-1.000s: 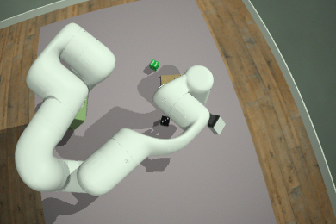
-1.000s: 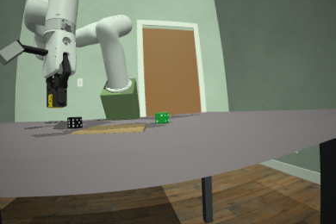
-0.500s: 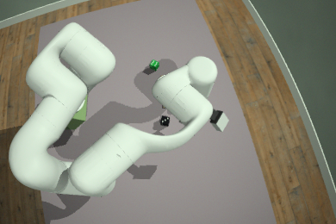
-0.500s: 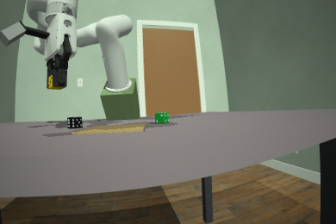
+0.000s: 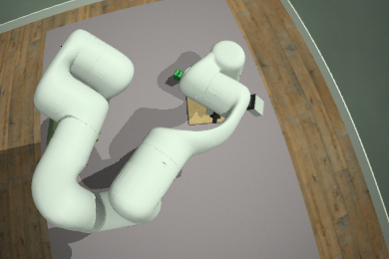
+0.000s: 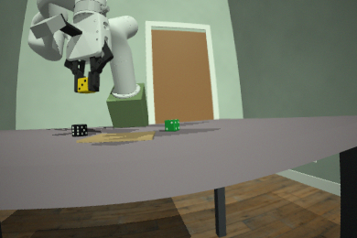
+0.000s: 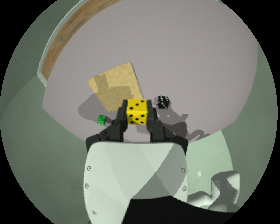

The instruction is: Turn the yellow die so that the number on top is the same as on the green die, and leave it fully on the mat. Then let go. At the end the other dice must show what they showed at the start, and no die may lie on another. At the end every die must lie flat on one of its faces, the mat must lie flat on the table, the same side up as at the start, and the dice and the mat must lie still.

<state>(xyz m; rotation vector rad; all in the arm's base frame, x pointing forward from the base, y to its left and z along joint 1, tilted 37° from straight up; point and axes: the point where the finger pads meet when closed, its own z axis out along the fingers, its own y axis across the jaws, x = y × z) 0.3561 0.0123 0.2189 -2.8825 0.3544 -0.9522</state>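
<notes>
Now: the mat 20 mm behind my hand, 70 mm to the left of it and 120 mm below it. Also, from my hand: green die (110 mm behind, 180 mm to the left, 110 mm below); then yellow die (10 mm below); then black die (80 mm behind, 60 mm to the right, 110 mm below).
</notes>
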